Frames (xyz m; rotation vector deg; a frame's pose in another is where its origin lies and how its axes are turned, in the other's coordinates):
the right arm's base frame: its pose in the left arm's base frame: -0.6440 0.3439 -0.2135 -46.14 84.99 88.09
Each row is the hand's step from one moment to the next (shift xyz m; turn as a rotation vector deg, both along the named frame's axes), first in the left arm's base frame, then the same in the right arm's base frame.
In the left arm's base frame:
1: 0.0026 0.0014 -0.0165 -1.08 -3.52 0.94
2: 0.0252 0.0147 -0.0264 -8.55 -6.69 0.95
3: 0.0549 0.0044 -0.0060 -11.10 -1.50 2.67
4: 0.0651 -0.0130 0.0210 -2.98 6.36 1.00
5: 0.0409 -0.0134 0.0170 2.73 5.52 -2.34
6: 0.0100 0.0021 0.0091 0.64 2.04 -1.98
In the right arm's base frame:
1: 0.0136 -0.0098 0.0001 -0.81 1.23 -3.50
2: 0.0140 -0.0338 0.0145 2.11 7.73 -7.38
3: -0.0187 -0.0513 0.0092 2.41 11.02 -2.33
4: -0.0494 -0.0488 -0.0044 1.28 3.39 6.10
5: -0.0351 -0.0292 -0.0076 1.57 -3.25 5.51
6: -0.0123 -0.0046 0.0039 1.73 -1.38 1.89

